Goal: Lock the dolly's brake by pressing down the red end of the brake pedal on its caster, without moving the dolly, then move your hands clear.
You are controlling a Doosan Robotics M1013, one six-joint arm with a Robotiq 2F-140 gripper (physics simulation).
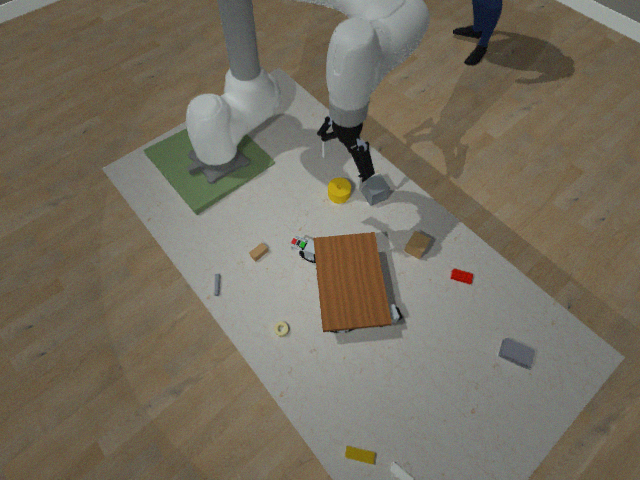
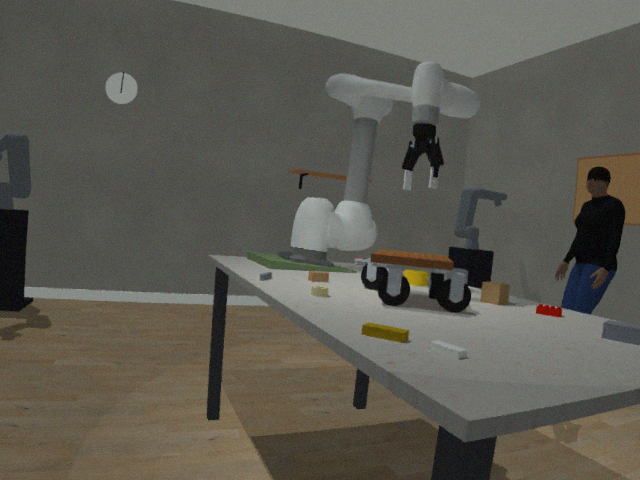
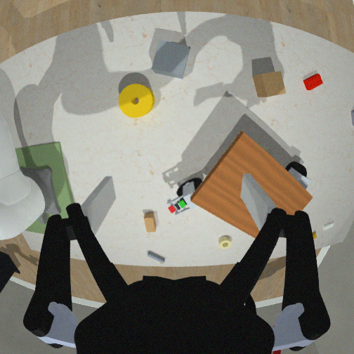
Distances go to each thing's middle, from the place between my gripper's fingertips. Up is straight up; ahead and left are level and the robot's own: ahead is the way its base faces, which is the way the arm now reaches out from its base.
Labels:
Now: the yellow cylinder (image 3: pixel 127 98) 31 cm below my hand, 11 cm behind it and 9 cm to the left of it. Round my hand: grey cube (image 3: pixel 170 58) (29 cm below, 19 cm to the left, 2 cm behind); then dolly (image 1: pixel 352 294) (27 cm below, 19 cm ahead, 14 cm to the right).

